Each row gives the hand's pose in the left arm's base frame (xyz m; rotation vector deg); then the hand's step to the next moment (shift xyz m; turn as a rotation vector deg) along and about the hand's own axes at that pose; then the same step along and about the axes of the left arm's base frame.
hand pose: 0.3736 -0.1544 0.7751 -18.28 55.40 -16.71
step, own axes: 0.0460 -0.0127 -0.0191 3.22 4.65 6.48
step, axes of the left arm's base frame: 0.0074 -0.0317 -0.0398 7.62 3.90 -0.82
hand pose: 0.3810 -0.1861 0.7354 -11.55 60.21 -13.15
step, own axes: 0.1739 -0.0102 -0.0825 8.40 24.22 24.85
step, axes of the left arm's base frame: 0.0099 -0.0633 -0.1818 27.93 22.19 -1.61
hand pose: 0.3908 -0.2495 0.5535 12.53 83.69 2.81
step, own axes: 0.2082 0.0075 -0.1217 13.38 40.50 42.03
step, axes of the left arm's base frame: -0.0961 0.0562 -0.2141 47.10 36.93 -1.99
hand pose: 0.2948 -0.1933 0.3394 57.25 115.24 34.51
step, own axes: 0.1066 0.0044 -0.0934 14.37 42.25 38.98
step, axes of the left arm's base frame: -0.1143 0.0834 0.0092 45.00 38.55 0.53
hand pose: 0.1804 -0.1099 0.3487 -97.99 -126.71 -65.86
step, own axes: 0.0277 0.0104 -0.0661 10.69 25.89 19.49
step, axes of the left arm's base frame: -0.0234 -0.0187 0.0659 25.40 22.36 4.39
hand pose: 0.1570 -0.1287 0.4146 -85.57 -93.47 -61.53
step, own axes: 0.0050 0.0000 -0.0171 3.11 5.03 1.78
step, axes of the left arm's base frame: -0.0015 -0.0132 0.0119 4.70 3.00 2.65
